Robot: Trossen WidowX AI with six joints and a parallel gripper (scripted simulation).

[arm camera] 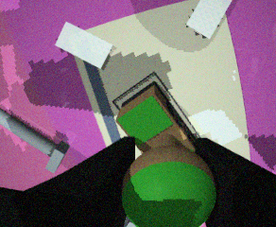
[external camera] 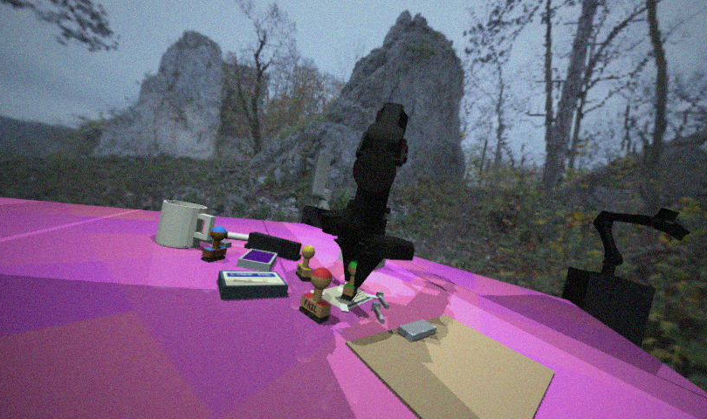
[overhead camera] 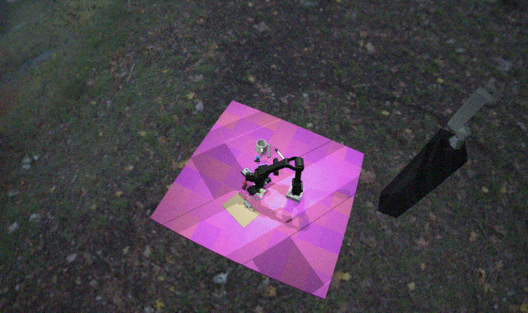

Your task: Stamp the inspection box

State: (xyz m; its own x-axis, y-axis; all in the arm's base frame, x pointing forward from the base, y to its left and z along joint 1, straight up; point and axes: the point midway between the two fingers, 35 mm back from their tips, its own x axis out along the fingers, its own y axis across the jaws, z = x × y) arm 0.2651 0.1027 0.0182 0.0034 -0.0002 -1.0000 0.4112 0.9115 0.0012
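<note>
The green-knobbed stamp is right at my gripper tip. From my gripper tip the other things lie so: red-knobbed stamp: 10 cm ahead; yellow-knobbed stamp: 10 cm to the right, 1 cm ahead; white card: 3 cm below, 1 cm to the right.
</note>
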